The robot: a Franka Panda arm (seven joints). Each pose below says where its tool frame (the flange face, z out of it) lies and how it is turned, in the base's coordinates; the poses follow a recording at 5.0 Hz.
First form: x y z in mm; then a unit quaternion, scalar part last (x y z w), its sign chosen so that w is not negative.
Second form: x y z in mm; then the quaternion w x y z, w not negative. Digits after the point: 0 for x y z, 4 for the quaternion.
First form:
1: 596 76 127 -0.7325 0.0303 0.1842 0.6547
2: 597 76 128 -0.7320 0.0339 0.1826 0.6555
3: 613 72 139 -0.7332 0.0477 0.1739 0.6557
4: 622 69 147 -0.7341 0.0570 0.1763 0.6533
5: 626 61 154 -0.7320 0.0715 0.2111 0.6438
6: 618 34 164 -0.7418 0.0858 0.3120 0.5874
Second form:
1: 596 76 127 0.6547 -0.7325 0.0303 0.1842
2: 597 76 128 0.6555 -0.7320 0.0339 0.1826
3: 613 72 139 0.6557 -0.7332 0.0477 0.1739
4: 622 69 147 0.6533 -0.7341 0.0570 0.1763
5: 626 61 154 0.6438 -0.7320 0.0715 0.2111
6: 618 34 164 0.5874 -0.7418 0.0858 0.3120
